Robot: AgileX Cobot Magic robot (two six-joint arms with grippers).
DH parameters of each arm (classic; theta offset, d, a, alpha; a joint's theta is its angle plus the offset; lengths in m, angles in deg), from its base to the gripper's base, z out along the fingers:
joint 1: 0 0.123 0 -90
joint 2: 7.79 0 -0.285 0
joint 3: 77.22 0 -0.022 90
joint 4: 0 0.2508 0 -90
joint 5: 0 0 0.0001 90
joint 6: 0 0.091 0 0
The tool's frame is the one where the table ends.
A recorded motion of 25 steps. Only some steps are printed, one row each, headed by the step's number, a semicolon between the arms.
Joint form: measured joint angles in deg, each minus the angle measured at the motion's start. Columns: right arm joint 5, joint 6, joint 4, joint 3, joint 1, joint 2; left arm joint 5, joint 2, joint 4, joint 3, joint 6, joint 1.
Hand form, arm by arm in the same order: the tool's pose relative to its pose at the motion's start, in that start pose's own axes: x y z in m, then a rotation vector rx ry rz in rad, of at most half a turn. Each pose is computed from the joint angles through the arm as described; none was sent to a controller.
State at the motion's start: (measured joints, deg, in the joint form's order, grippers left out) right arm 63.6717 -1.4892 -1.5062 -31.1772 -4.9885 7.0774; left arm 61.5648 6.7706 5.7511 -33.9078 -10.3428 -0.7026
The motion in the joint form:
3: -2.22 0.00 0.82 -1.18 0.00 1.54; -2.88 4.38 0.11 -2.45 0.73 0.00
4: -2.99 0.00 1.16 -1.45 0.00 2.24; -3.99 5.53 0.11 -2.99 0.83 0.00
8: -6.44 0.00 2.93 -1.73 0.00 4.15; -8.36 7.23 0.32 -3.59 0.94 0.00
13: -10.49 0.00 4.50 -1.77 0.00 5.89; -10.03 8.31 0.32 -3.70 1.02 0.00
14: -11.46 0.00 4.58 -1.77 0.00 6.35; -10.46 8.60 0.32 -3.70 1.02 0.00
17: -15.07 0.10 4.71 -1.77 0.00 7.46; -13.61 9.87 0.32 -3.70 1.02 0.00
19: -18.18 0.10 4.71 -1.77 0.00 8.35; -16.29 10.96 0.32 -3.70 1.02 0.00
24: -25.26 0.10 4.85 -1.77 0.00 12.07; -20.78 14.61 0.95 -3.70 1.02 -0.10
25: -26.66 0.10 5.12 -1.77 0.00 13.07; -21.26 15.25 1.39 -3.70 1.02 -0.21
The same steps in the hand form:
3: -0.0096 0.0008 -0.0011 -0.0119 -0.0328 0.0065; -0.0191 -0.0029 0.0030 0.0029 -0.0165 0.0167
4: -0.0128 0.0012 -0.0004 -0.0170 -0.0389 0.0093; -0.0242 -0.0038 0.0044 0.0050 -0.0250 0.0193
8: -0.0221 0.0033 0.0033 -0.0427 -0.0713 0.0252; -0.0355 -0.0057 0.0072 0.0130 -0.0817 0.0249
13: -0.0312 0.0050 0.0074 -0.0635 -0.1128 0.0419; -0.0399 -0.0067 0.0102 0.0161 -0.0936 0.0278
14: -0.0334 0.0050 0.0086 -0.0640 -0.1217 0.0433; -0.0409 -0.0070 0.0111 0.0169 -0.0960 0.0282
17: -0.0405 0.0047 0.0112 -0.0633 -0.1652 0.0488; -0.0473 -0.0085 0.0150 0.0241 -0.1282 0.0301
19: -0.0465 0.0043 0.0131 -0.0609 -0.2039 0.0508; -0.0526 -0.0099 0.0184 0.0303 -0.1554 0.0316
24: -0.0618 0.0037 0.0231 -0.0574 -0.2623 0.0571; -0.0632 -0.0124 0.0310 0.0313 -0.1707 0.0449
25: -0.0650 0.0038 0.0260 -0.0596 -0.2693 0.0615; -0.0646 -0.0125 0.0333 0.0281 -0.1688 0.0521

